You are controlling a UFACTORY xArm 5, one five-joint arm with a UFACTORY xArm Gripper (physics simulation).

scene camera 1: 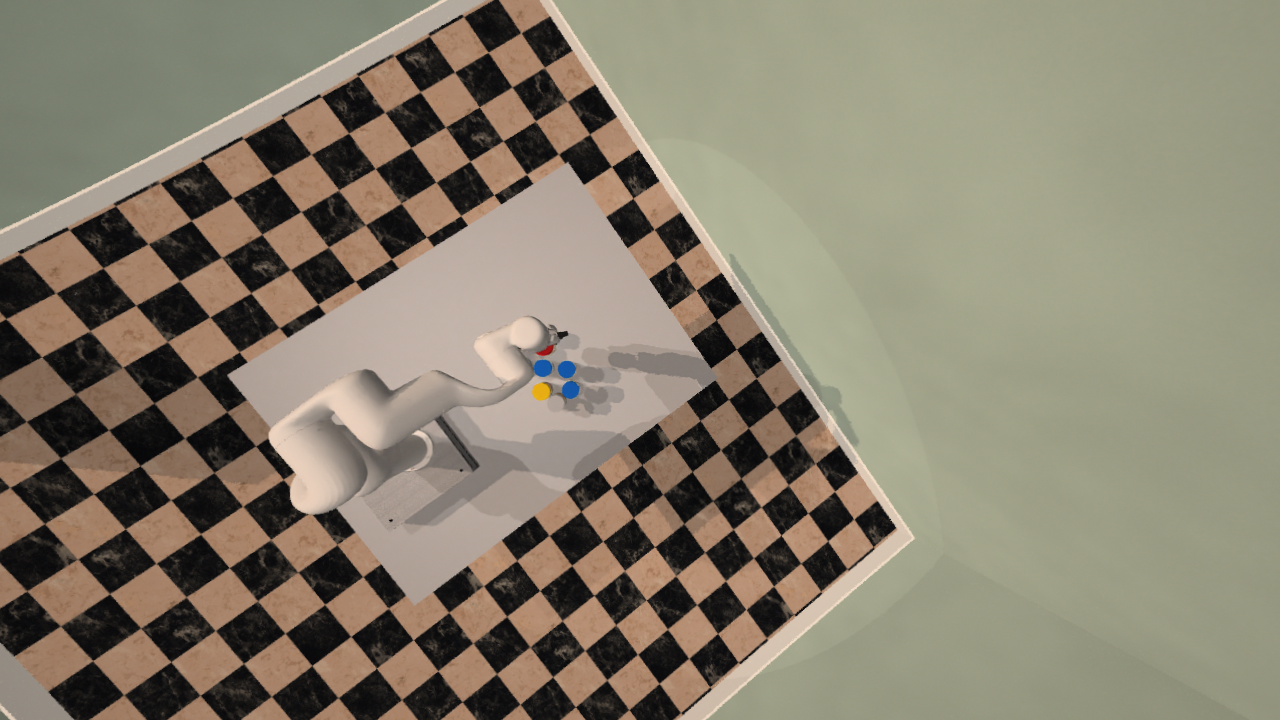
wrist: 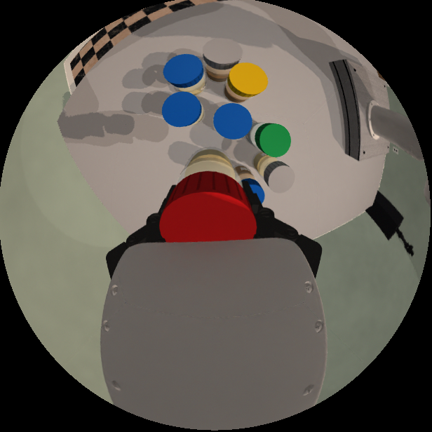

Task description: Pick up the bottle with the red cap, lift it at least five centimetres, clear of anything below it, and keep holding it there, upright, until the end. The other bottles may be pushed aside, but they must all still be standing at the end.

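Pixels of known places: arm's base at its link origin: (scene camera 1: 412, 449).
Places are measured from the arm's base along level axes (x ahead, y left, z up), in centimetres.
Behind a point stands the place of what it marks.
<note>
The red-capped bottle (scene camera 1: 545, 350) @[z 18.3, x 51.2, y -0.3 cm] (wrist: 208, 220) is upright between the fingers of my gripper (scene camera 1: 558, 334) @[z 11.8, x 51.9, y 2.4 cm] (wrist: 210, 194), which is shut on it. It hangs well above the table, and its lower part shows beyond the cap in the wrist view. The other bottles stand below and apart from it: three blue-capped ones in a group, a yellow-capped one (scene camera 1: 541, 391) @[z 3.7, x 41.7, y -8.7 cm] (wrist: 247, 79), a green-capped one (wrist: 274, 140), two grey-capped ones and another blue-capped one (wrist: 257, 192), partly hidden behind the gripper's right finger in the wrist view.
The bottles stand on a pale grey table (scene camera 1: 465, 259) @[z -6.8, x 46.4, y 41.1 cm] (wrist: 320, 185). The arm's base plate (scene camera 1: 411, 497) @[z 0.3, x -8.5, y -11.8 cm] and a dark bar (scene camera 1: 458, 443) @[z -3.7, x 10.3, y -6.6 cm] (wrist: 346, 110) lie on the robot's side. Checkered floor surrounds the table in the scene view.
</note>
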